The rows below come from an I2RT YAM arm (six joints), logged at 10 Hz.
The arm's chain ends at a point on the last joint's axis. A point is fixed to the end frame.
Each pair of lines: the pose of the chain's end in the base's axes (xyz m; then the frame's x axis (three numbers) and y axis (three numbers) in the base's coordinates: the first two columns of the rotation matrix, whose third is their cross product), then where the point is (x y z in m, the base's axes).
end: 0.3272 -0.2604 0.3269 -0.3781 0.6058 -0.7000 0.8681 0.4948 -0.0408
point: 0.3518 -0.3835 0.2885
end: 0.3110 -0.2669 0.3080 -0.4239 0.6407 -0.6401 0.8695 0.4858 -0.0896
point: 0.3305 -0.3885 0.2624
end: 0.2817 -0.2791 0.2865 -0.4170 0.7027 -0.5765 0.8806 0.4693 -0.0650
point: 0.2972 -0.3969 0.2306
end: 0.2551 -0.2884 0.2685 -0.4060 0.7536 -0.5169 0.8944 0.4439 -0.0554
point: 0.2653 -0.4025 0.2044
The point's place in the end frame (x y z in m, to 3 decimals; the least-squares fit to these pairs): -0.057 -0.038 0.112
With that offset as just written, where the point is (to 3 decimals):
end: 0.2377 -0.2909 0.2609 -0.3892 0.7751 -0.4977 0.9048 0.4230 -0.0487
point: 0.245 -0.404 0.194
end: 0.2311 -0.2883 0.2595 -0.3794 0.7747 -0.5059 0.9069 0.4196 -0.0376
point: 0.239 -0.401 0.193
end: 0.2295 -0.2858 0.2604 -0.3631 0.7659 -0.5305 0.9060 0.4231 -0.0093
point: 0.240 -0.400 0.196
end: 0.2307 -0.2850 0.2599 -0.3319 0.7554 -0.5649 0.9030 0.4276 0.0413
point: 0.246 -0.400 0.198
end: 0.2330 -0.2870 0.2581 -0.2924 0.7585 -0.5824 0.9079 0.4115 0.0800
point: 0.249 -0.402 0.198
